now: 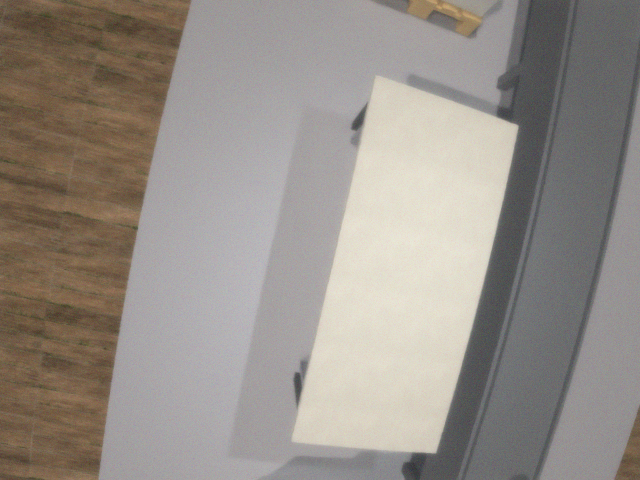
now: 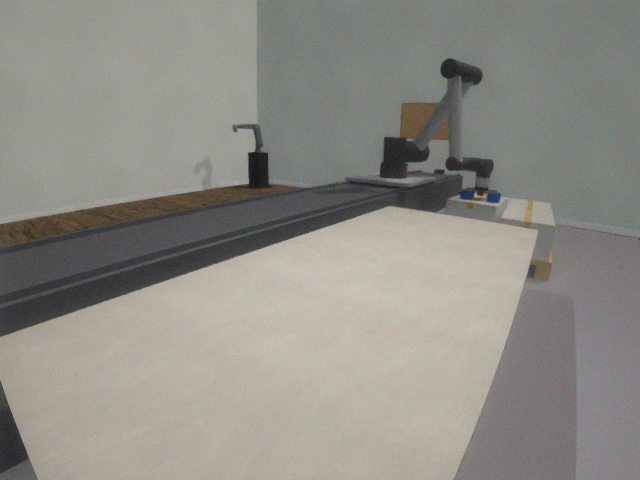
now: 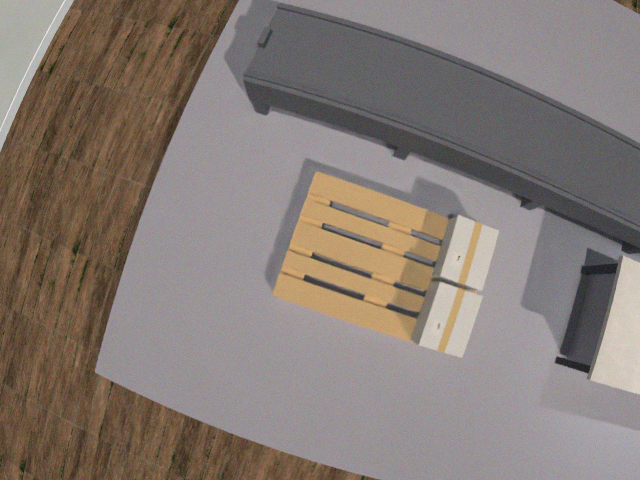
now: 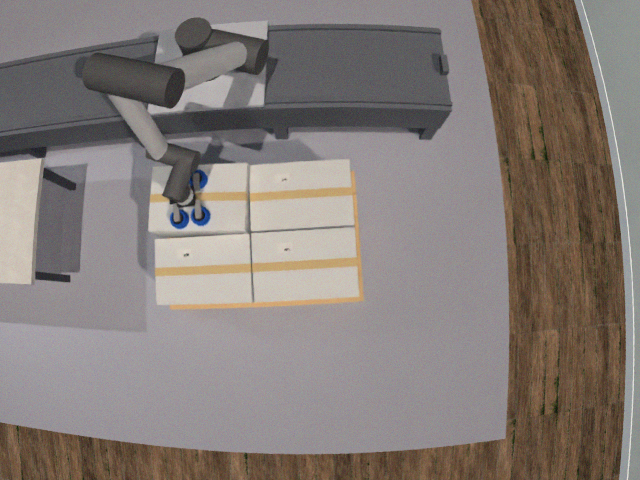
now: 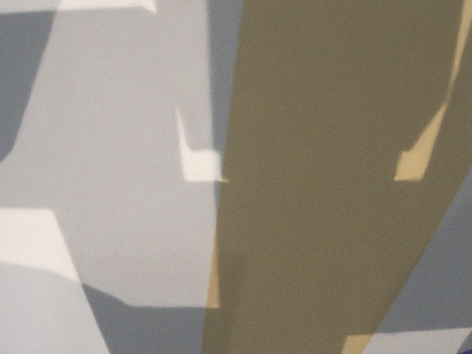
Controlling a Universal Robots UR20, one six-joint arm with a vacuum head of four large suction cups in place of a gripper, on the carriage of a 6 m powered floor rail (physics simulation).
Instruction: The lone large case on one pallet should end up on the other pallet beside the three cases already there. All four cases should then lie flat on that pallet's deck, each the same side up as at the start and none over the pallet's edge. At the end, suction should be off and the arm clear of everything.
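Frame: origin at the arm's base, x back, y right, z up, level; metres.
Where they show: end effector, tool point: point(image 5: 233, 257); arm's base, origin of the base link: point(image 2: 393, 177).
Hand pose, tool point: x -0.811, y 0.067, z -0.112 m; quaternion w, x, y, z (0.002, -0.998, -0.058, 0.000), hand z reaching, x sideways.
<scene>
Things, the pixels of their top centre, and the offset from my tool point. Level surfaces: height alone.
- large case, middle of its top: point(image 4: 195, 196) point(image 2: 479, 198) dy -0.037, dx +0.016, dz +0.024 m
- diagonal, middle of its top: point(image 4: 304, 264) point(image 2: 530, 204) dy -0.633, dx -0.356, dz -0.055 m
- cream table, its level: dz +0.072 m
The large case point(image 2: 473, 209) point(image 4: 227, 180) point(image 5: 125, 150), white with a tan tape strip, is upright at the upper left place of the south pallet point(image 4: 217, 305) point(image 2: 541, 269). My suction head point(image 4: 189, 198) point(image 2: 480, 196) sits on its top, blue cups against it, toward its left part; one cup is hidden by the arm. Three cases stand on that pallet: one to the right point(image 4: 310, 211), one below point(image 4: 204, 289) and one diagonal point(image 4: 310, 281). The gaps between them and the held case are narrow. Whether its underside touches the deck is hidden.
Another pallet point(image 3: 361, 193) carries two smaller white cases point(image 3: 485, 253) point(image 3: 467, 325) at its right end. A cream table point(image 1: 413, 258) point(image 2: 289, 310) point(image 3: 620, 335) point(image 4: 18, 222) stands between the pallets. The rail point(image 3: 413, 87) point(image 4: 356, 67) runs alongside.
</scene>
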